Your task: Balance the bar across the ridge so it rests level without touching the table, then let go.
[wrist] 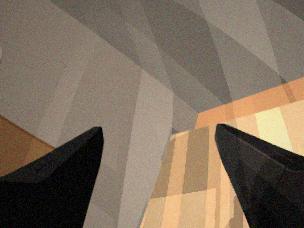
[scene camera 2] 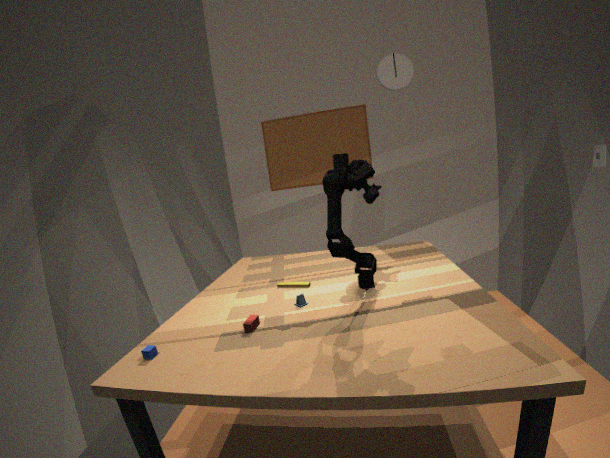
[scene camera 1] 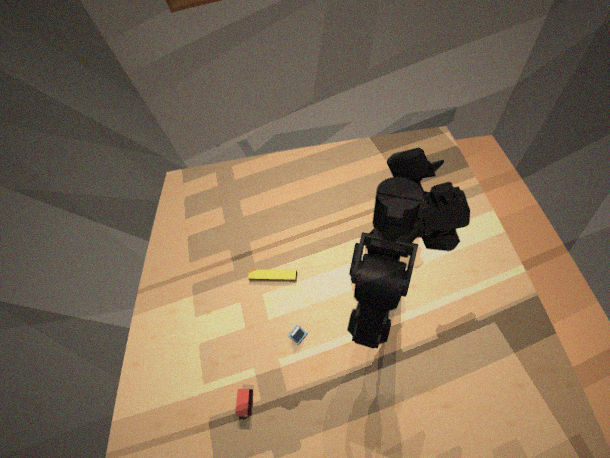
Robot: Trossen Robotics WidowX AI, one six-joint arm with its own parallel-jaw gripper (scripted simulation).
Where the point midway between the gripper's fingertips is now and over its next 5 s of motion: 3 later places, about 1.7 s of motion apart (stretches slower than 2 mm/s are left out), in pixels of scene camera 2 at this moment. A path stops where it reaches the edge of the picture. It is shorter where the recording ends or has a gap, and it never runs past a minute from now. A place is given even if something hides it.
My gripper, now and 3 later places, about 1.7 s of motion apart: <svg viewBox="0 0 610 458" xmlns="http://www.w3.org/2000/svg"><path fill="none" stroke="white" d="M377 181L352 199L309 239L298 280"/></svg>
